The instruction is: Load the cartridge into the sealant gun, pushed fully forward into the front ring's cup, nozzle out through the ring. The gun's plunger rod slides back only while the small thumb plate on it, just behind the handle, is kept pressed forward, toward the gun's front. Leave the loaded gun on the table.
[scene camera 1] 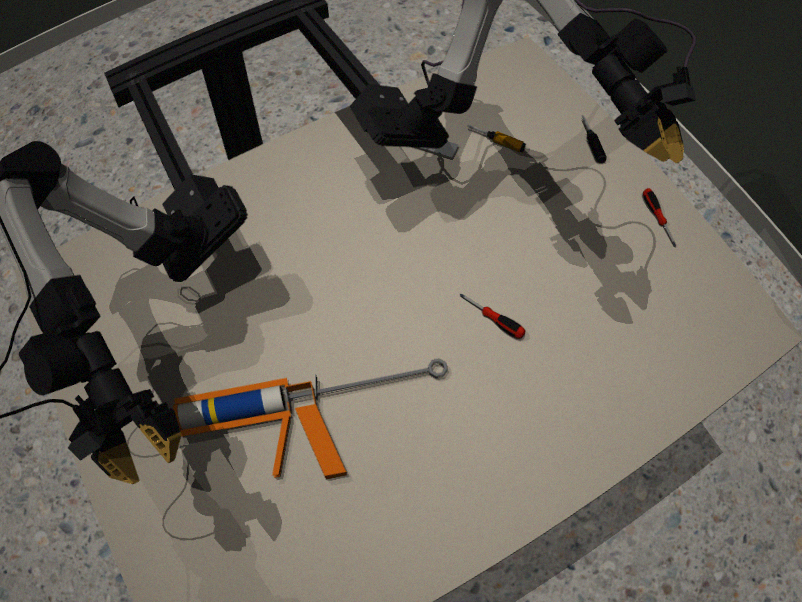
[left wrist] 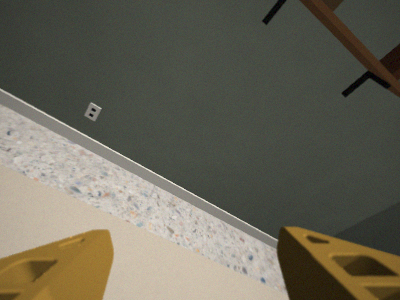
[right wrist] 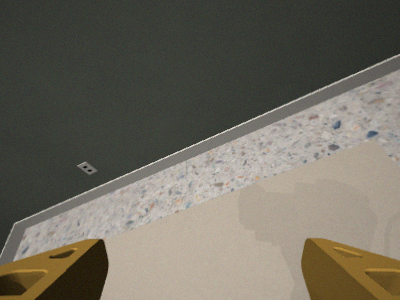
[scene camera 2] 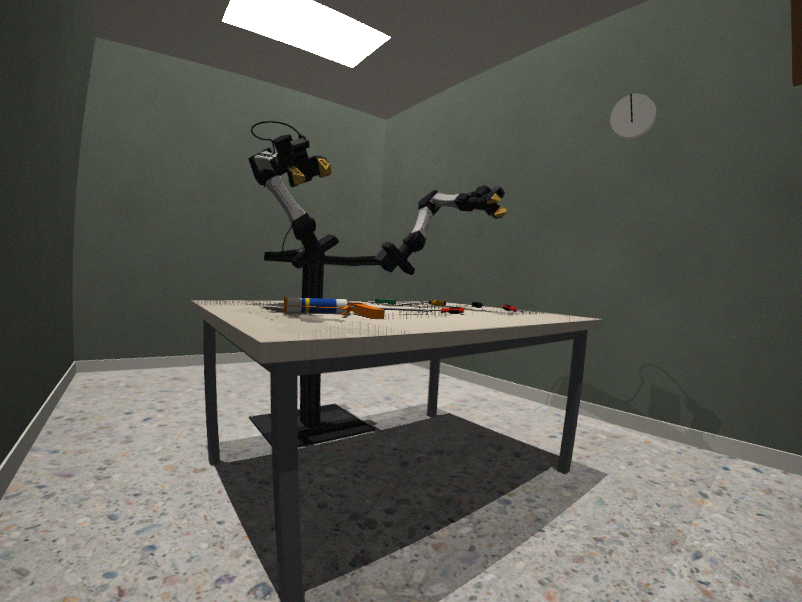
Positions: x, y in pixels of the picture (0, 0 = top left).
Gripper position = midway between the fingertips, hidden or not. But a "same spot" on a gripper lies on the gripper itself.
Labels:
my right gripper: scene camera 1 153, 472; right wrist; scene camera 2; not seen in the left wrist view (out of frame)
cartridge: scene camera 1; scene camera 2; not seen in the left wrist view (out of frame); not seen in the right wrist view (out of frame)
same spot on my right gripper: (right wrist: 85, 262) = (scene camera 2: 324, 168)
same spot on cartridge: (scene camera 1: 258, 402) = (scene camera 2: 333, 299)

